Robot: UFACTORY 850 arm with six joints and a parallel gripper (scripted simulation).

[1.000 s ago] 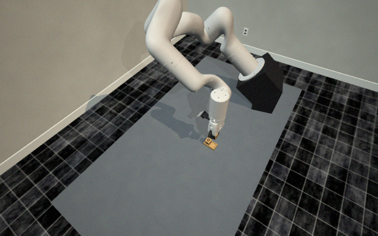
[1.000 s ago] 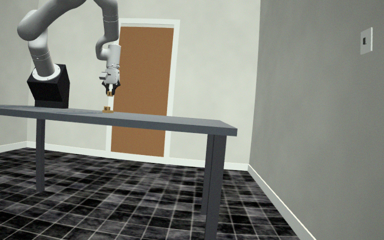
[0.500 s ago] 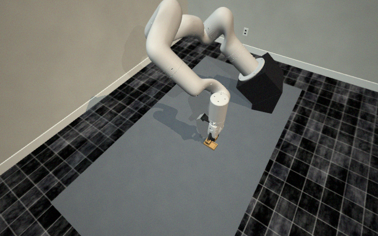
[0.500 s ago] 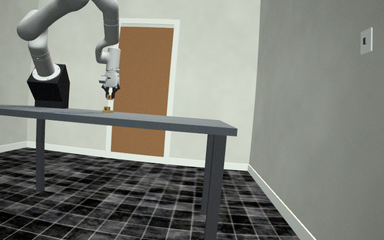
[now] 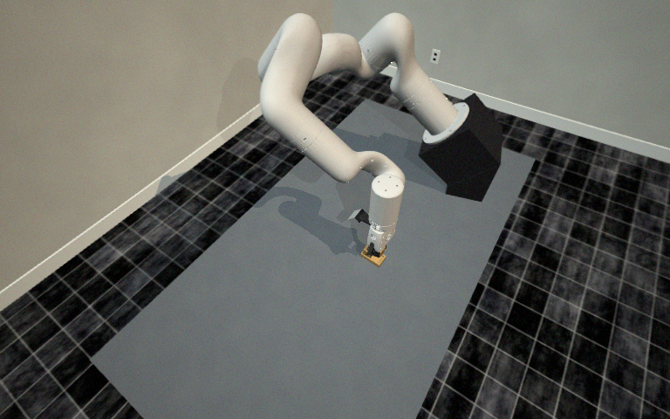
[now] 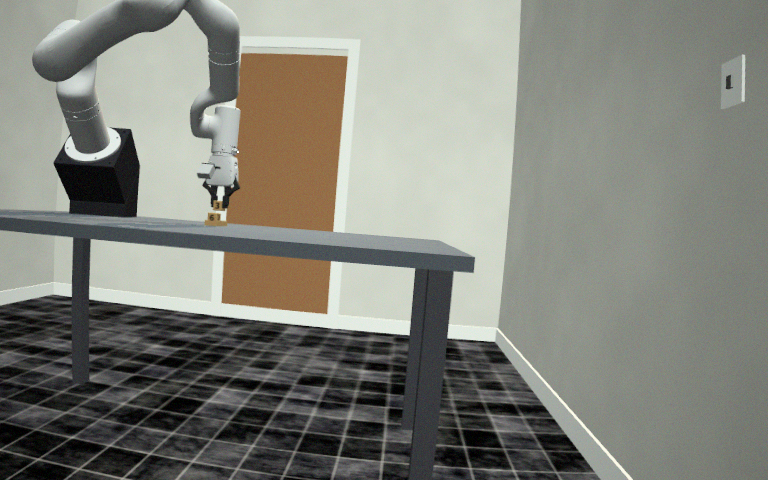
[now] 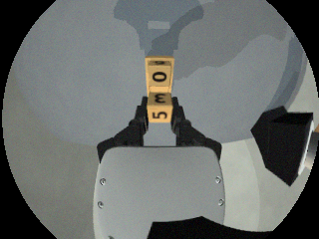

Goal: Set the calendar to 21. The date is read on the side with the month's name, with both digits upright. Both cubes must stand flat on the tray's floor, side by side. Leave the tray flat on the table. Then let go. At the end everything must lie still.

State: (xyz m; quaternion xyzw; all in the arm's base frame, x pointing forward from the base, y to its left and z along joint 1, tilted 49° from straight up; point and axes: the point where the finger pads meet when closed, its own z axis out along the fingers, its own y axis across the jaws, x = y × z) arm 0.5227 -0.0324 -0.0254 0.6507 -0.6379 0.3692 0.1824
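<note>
Right now my hand is 2 cm to the left of the orange tray and 7 cm above it.
</note>
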